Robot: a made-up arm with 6 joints. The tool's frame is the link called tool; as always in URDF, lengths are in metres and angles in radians. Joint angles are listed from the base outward.
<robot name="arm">
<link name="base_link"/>
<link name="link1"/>
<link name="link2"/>
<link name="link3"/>
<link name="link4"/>
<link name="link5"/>
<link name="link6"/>
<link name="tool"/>
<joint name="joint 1" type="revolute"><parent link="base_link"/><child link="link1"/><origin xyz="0.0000 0.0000 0.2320" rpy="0.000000 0.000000 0.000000"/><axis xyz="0 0 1"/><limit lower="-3.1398" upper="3.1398"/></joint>
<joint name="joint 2" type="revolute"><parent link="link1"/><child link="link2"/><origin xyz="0.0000 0.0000 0.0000" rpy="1.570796 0.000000 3.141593"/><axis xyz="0 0 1"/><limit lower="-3.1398" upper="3.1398"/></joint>
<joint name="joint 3" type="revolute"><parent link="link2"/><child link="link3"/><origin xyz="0.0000 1.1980 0.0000" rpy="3.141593 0.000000 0.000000"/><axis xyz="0 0 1"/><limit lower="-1.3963" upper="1.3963"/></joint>
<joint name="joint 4" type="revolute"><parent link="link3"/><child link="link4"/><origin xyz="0.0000 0.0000 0.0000" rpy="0.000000 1.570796 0.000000"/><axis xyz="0 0 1"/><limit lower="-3.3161" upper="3.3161"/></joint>
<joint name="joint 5" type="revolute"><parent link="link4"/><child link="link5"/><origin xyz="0.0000 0.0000 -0.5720" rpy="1.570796 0.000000 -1.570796"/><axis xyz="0 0 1"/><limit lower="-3.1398" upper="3.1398"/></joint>
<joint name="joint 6" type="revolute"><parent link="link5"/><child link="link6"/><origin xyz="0.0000 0.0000 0.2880" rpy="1.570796 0.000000 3.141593"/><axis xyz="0 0 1"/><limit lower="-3.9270" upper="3.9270"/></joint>
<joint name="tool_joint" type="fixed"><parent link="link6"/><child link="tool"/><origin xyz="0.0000 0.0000 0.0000" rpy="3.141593 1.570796 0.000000"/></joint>
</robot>
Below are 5 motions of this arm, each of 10 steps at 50 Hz.
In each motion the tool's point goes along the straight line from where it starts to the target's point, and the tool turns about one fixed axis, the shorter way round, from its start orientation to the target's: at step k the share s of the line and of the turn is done. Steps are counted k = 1, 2, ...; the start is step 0. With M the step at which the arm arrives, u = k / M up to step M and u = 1 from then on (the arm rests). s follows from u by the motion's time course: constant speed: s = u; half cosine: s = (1 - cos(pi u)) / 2; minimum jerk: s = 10 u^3 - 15 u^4 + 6 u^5.
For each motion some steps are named. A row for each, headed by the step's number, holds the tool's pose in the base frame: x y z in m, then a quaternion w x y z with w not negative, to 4 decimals.
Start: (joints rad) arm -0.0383 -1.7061 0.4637 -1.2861 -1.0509 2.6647
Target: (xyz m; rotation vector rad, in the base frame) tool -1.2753 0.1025 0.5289 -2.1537 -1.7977 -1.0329
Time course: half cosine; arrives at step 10
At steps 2, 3, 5, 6, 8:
2: -1.2827 -0.0189 0.6824 0.1267 -0.6820 -0.6634 -0.2807
3: -1.2818 -0.0041 0.6637 0.1205 -0.6869 -0.6560 -0.2887
5: -1.2794 0.0354 0.6138 0.1042 -0.6993 -0.6358 -0.3097
6: -1.2781 0.0561 0.5875 0.0955 -0.7054 -0.6249 -0.3206
8: -1.2761 0.0897 0.5451 0.0814 -0.7149 -0.6067 -0.3380

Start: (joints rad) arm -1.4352 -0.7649 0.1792 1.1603 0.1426 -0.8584
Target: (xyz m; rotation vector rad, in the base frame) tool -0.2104 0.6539 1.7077 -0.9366 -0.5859 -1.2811
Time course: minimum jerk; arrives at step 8
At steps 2, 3, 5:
2: -0.2097 0.6826 1.7138 0.6417 -0.4359 -0.2576 -0.5761
3: -0.2098 0.6771 1.7126 0.6458 -0.4318 -0.2579 -0.5744
5: -0.2102 0.6627 1.7096 0.6566 -0.4211 -0.2588 -0.5698

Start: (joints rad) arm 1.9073 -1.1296 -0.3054 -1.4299 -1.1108 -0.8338
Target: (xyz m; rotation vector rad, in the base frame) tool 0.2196 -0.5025 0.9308 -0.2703 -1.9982 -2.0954
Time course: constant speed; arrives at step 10
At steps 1, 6, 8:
1: 0.2006 -0.4507 0.9659 0.0644 -0.1112 -0.7054 -0.6971
6: 0.2112 -0.4795 0.9464 0.0934 -0.1008 -0.6930 -0.7078
8: 0.2154 -0.4910 0.9386 0.1050 -0.0965 -0.6878 -0.7118

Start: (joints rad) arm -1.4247 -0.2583 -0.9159 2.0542 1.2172 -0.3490
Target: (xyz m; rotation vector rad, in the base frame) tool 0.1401 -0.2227 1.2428 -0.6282 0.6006 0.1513
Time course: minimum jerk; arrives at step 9
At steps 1, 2, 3, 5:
1: 0.1761 -0.2792 1.2425 0.8975 -0.3257 0.2542 0.1544
2: 0.1737 -0.2755 1.2425 0.8982 -0.3243 0.2567 0.1491
3: 0.1688 -0.2679 1.2425 0.8995 -0.3215 0.2617 0.1382
5: 0.1545 -0.2454 1.2427 0.9025 -0.3130 0.2763 0.1059

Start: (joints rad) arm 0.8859 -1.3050 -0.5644 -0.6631 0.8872 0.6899
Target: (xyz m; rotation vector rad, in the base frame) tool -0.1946 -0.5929 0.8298 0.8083 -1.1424 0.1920
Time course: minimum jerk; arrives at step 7
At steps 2, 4, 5, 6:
2: -0.2101 -0.6154 0.8058 0.7606 0.3544 -0.5381 0.0801
4: -0.2013 -0.6026 0.8195 0.7607 0.3641 -0.5306 0.0847
5: -0.1972 -0.5967 0.8257 0.7608 0.3685 -0.5271 0.0868
6: -0.1950 -0.5935 0.8291 0.7608 0.3709 -0.5252 0.0880

